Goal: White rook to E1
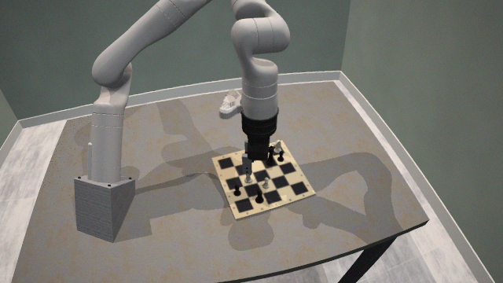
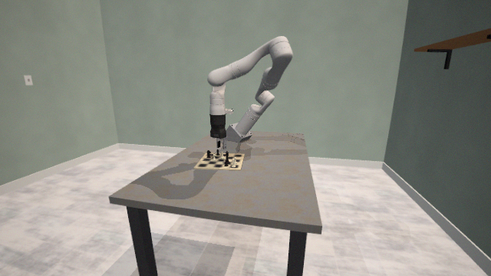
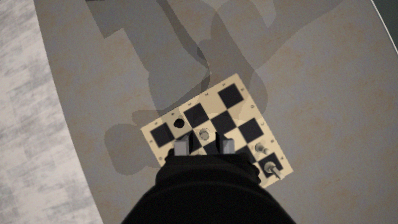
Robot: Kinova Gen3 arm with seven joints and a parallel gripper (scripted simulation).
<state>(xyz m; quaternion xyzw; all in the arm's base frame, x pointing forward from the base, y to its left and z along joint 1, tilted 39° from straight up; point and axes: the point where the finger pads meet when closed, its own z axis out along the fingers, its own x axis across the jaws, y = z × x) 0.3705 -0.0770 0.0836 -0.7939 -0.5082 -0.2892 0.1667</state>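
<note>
The rook lies 50 mm below my hand. Also, from my hand: small chessboard 70 mm below, 40 mm ahead, 10 mm to the left.
</note>
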